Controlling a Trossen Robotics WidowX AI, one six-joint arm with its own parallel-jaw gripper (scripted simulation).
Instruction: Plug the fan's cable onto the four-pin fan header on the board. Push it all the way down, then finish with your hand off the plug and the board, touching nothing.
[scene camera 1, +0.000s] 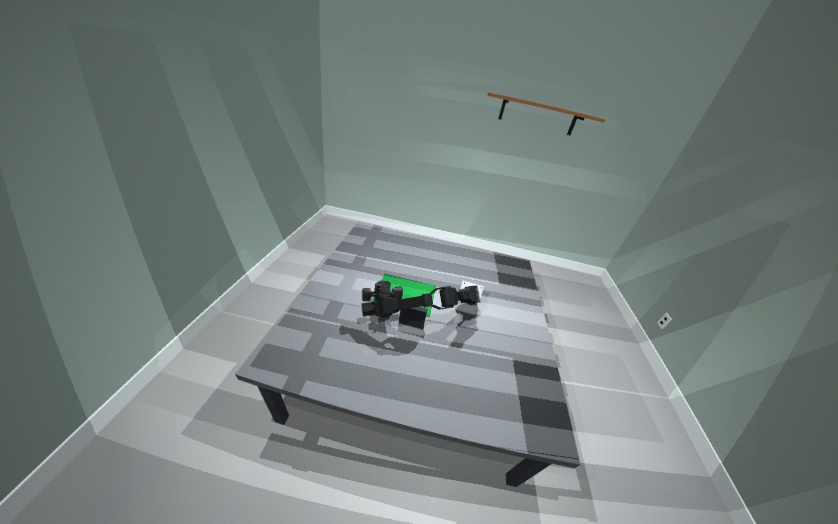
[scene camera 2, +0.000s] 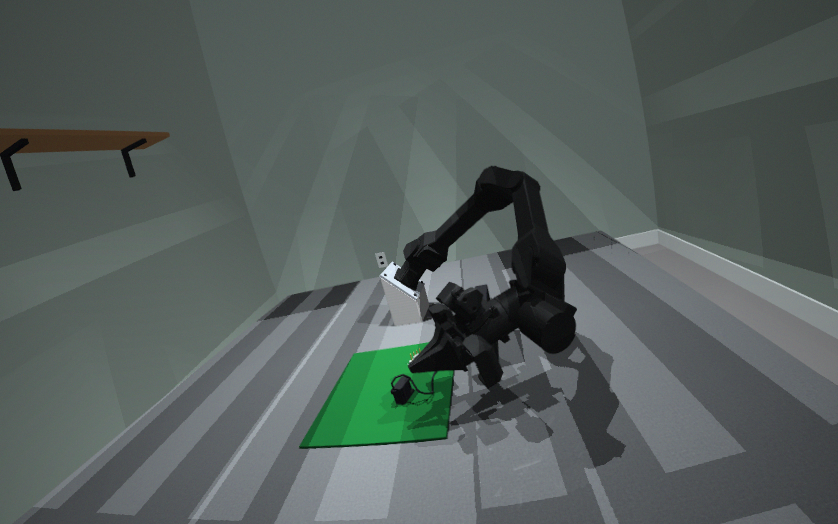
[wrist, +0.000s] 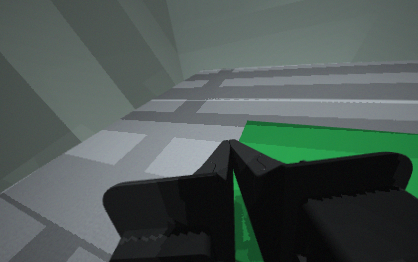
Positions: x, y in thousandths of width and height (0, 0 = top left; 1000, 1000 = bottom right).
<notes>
My gripper (scene camera 2: 489, 705) is shut, holding nothing. Also in view: a green board (scene camera 2: 430, 785).
My gripper also shows in the wrist view (wrist: 549, 559). The green board shows as well in scene camera 1 (scene camera 1: 491, 551).
</notes>
